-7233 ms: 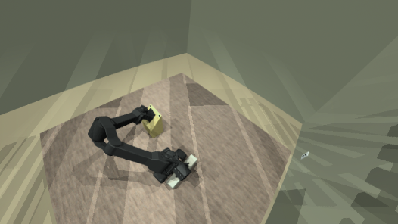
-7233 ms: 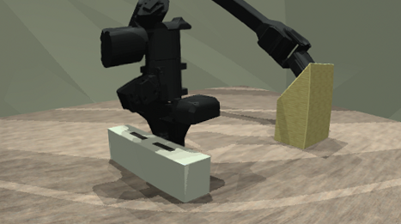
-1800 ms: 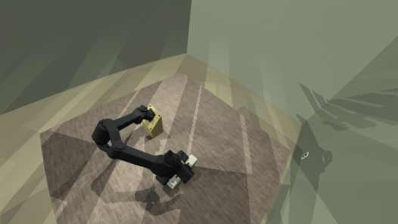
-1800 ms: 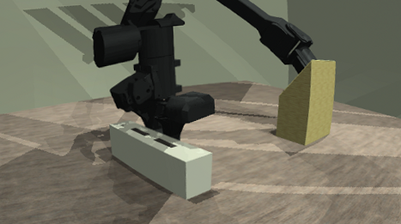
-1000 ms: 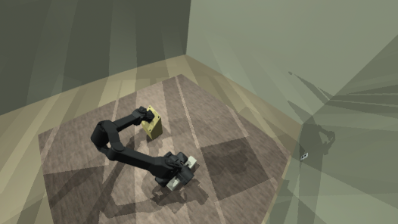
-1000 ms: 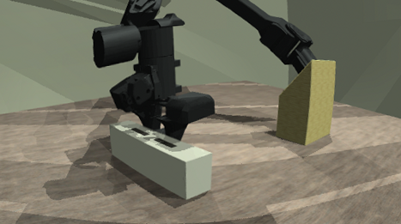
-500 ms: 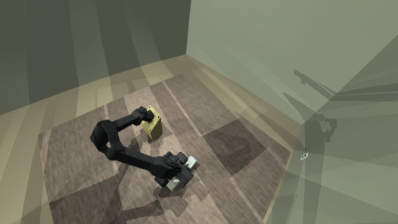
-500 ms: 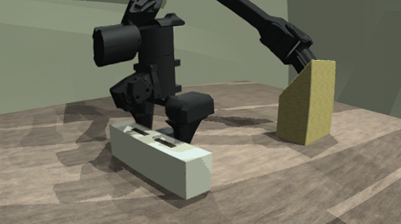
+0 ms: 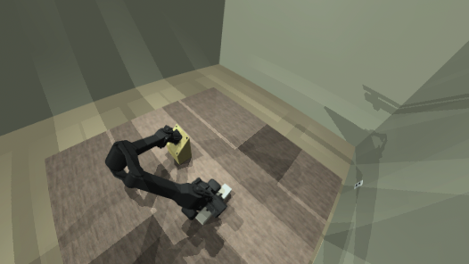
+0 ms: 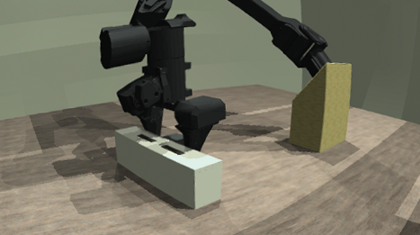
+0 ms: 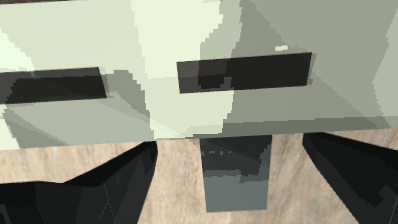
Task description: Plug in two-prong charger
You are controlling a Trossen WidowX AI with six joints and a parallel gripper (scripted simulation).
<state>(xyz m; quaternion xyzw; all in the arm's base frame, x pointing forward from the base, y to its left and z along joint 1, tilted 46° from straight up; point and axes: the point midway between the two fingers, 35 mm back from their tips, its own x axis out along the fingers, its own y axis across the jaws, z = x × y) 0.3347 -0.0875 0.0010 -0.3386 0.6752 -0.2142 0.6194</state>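
Right now my gripper tip is 20 mm short of the two-prong charger and 10 mm below it.
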